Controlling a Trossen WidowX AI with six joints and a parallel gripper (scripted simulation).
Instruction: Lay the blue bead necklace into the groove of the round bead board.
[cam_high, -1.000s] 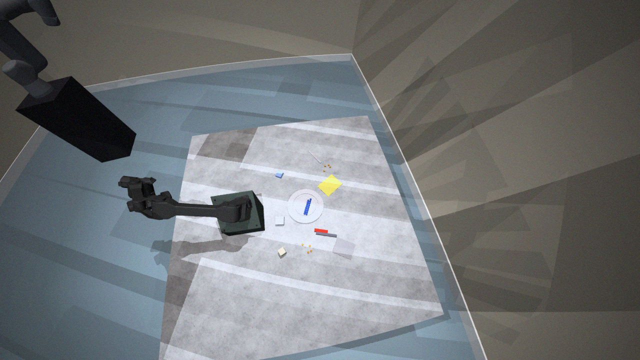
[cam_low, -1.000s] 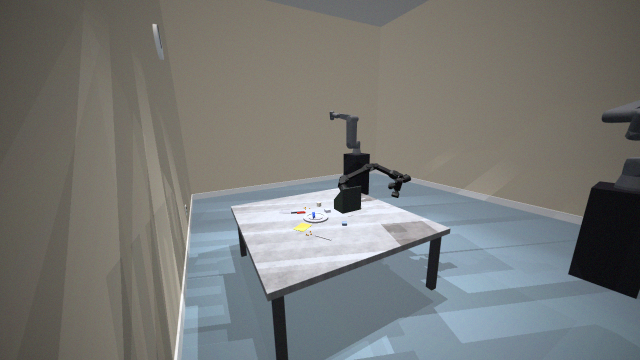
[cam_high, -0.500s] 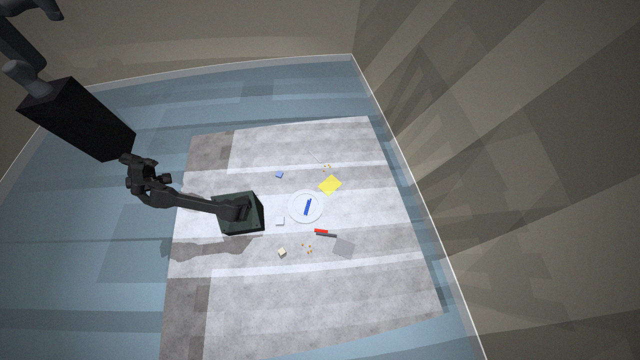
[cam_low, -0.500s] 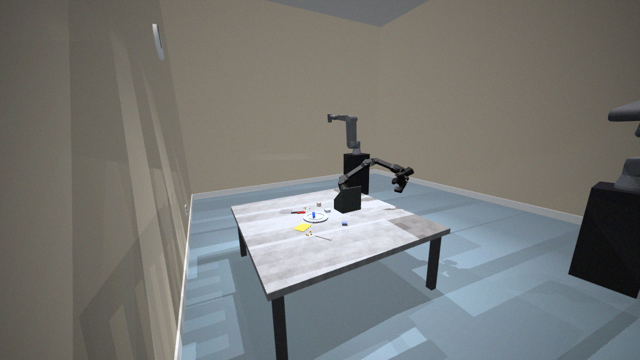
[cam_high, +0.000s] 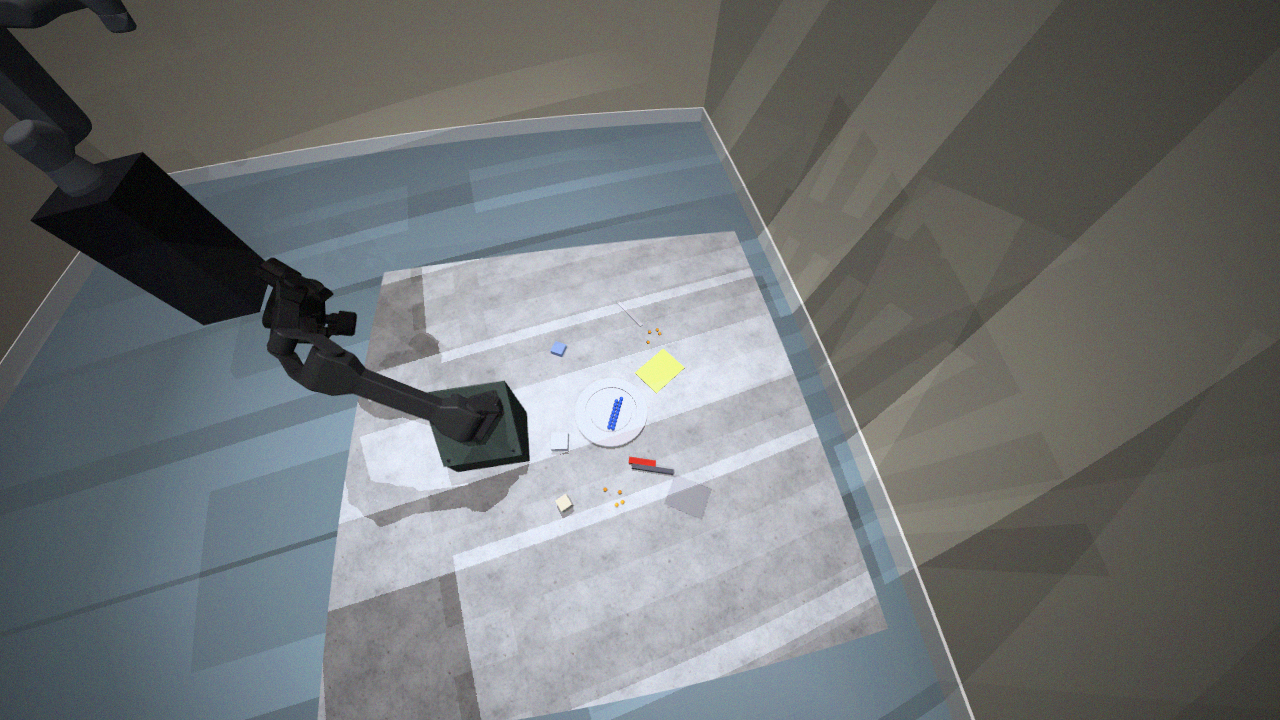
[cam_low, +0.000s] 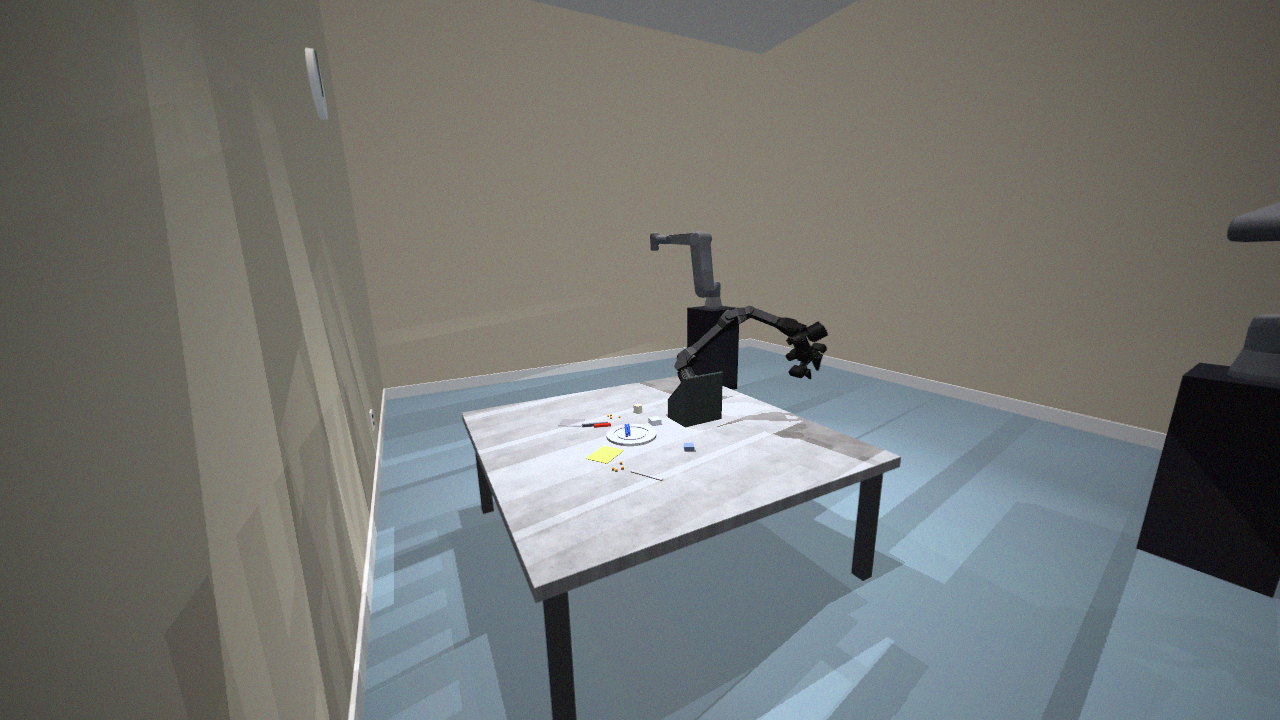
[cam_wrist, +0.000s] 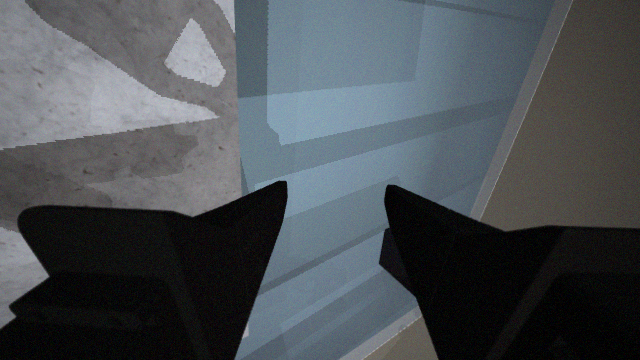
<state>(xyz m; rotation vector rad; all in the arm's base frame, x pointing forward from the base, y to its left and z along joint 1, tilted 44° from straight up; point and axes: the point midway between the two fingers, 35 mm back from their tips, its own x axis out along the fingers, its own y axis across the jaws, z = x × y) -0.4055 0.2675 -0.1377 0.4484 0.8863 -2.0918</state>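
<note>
My gripper tip is now 71 cm short of the round white bead board, 31 cm to the left of it and 19 cm above it. From my gripper tip the other things lie so: cream cube 55 cm ahead, 52 cm to the right, 18 cm below; then thin rod 85 cm ahead, 20 cm below; then blue block 61 cm ahead, 8 cm to the right, 19 cm below.
</note>
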